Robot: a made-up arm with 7 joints.
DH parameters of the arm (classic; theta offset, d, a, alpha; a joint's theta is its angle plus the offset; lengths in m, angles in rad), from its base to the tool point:
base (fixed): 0 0 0 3.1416
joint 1: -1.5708 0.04 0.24 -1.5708
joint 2: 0 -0.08 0.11 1.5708
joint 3: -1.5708 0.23 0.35 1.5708
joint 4: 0 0.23 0.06 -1.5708
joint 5: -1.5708 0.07 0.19 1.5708
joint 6: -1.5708 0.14 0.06 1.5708
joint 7: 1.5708 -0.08 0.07 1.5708
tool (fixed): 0 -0.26 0 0
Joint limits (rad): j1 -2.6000..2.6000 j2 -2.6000..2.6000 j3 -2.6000..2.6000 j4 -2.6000..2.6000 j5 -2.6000..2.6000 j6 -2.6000..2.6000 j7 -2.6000..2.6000
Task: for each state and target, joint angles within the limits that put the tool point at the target. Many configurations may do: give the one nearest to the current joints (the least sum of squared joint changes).
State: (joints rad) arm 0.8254 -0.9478 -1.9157 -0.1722 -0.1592 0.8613 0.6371
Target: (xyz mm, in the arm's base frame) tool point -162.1 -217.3 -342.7
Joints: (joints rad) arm 1.2141 -0.5237 -1.4630 -0.1920 -0.3333 0.9228 0.3927
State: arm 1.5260 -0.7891 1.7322 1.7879 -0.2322 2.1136 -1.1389
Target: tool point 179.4 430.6 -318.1
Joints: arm 1.0203 -1.3591 1.6997 1.3518 -0.3040 2.0882 -0.8840
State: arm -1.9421 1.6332 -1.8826 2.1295 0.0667 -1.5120 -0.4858
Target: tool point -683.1 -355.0 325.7
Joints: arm -2.6000 1.4981 -2.1764 2.5173 1.0263 -1.2846 0.2849
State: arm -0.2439 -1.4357 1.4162 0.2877 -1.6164 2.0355 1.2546
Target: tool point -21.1 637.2 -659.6
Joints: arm 0.3760 -0.5545 2.0097 -0.1112 -1.0165 2.0144 1.3920
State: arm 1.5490 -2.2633 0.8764 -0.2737 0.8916 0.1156 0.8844
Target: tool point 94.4 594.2 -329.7
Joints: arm 1.9218 -2.5261 0.8878 -0.9880 1.3232 -0.1090 1.6211
